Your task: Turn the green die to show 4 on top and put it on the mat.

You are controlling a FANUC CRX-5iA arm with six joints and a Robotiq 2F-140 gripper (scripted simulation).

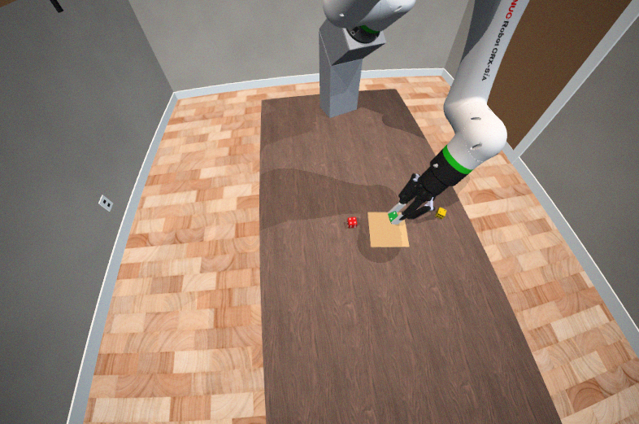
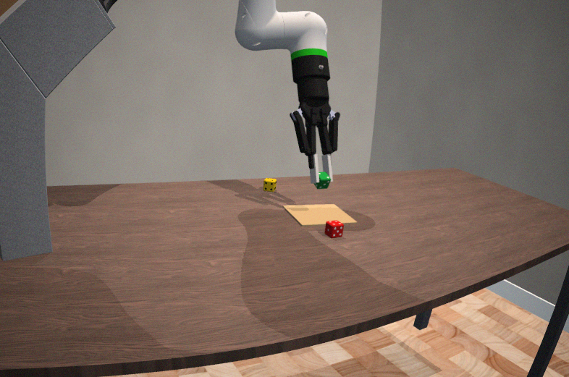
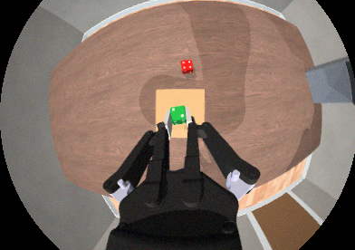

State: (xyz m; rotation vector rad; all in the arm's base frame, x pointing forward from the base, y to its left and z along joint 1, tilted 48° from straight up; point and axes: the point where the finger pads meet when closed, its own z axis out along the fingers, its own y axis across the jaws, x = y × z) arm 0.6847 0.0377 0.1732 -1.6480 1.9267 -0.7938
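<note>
The tan mat is 10 mm to the right of my hand and 110 mm below it. From my hand the other things lie so: yellow die: 50 mm behind, 210 mm to the left, 100 mm below; green die: 10 mm to the right, 30 mm below; red die: 20 mm behind, 140 mm to the right, 100 mm below.
</note>
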